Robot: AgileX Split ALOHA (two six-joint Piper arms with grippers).
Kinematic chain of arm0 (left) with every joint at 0, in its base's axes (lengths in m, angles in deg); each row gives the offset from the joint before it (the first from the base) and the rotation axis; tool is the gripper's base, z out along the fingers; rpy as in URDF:
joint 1: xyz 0 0 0.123 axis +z
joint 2: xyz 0 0 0 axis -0.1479 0.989 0
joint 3: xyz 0.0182 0.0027 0.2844 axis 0.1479 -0.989 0
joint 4: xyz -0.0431 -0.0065 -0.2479 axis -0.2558 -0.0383 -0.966
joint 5: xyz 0 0 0 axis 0.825 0.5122 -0.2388
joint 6: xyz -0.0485 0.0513 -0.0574 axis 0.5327 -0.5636 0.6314
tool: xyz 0 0 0 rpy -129.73 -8.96 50.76
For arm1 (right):
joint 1: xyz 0 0 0.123 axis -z
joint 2: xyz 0 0 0 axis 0.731 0.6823 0
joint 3: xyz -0.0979 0.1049 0.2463 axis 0.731 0.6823 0
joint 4: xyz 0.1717 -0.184 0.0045 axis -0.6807 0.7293 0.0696
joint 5: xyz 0 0 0 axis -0.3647 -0.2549 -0.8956
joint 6: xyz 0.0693 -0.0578 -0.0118 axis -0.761 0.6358 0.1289
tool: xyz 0 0 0 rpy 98.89 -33.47 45.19
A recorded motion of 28 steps. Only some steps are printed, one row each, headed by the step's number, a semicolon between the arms.
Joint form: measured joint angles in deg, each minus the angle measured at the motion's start. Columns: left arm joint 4, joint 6, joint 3, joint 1, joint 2, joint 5; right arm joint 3, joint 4, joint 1, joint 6, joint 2, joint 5.
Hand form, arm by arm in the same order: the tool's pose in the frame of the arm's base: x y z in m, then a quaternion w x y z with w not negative. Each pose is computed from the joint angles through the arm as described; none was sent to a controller.
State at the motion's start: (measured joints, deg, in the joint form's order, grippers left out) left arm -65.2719 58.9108 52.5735 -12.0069 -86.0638 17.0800; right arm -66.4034 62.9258 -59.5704 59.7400 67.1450 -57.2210
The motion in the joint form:
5: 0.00 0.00 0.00 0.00 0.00 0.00; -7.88 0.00 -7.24 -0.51 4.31 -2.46
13: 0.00 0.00 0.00 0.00 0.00 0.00; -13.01 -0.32 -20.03 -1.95 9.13 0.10
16: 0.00 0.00 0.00 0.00 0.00 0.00; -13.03 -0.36 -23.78 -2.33 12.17 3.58
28: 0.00 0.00 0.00 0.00 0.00 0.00; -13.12 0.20 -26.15 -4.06 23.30 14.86
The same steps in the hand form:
5: -0.0047 0.0031 0.2768 0.52264 0.03705 0.85169 0.00959; 0.4435 0.1614 0.2695 0.18079 -0.16769 0.96831 0.03974
13: -0.0047 0.0031 0.2768 0.52264 0.03705 0.85169 0.00959; 0.4146 0.2675 0.2561 0.19716 -0.26053 0.94240 0.07158
16: -0.0047 0.0031 0.2768 0.52264 0.03705 0.85169 0.00959; 0.4055 0.3009 0.2319 0.19811 -0.28721 0.93373 0.08009
28: -0.0047 0.0031 0.2768 0.52264 0.03705 0.85169 0.00959; 0.4156 0.3346 0.1387 0.19889 -0.29249 0.93166 0.08306

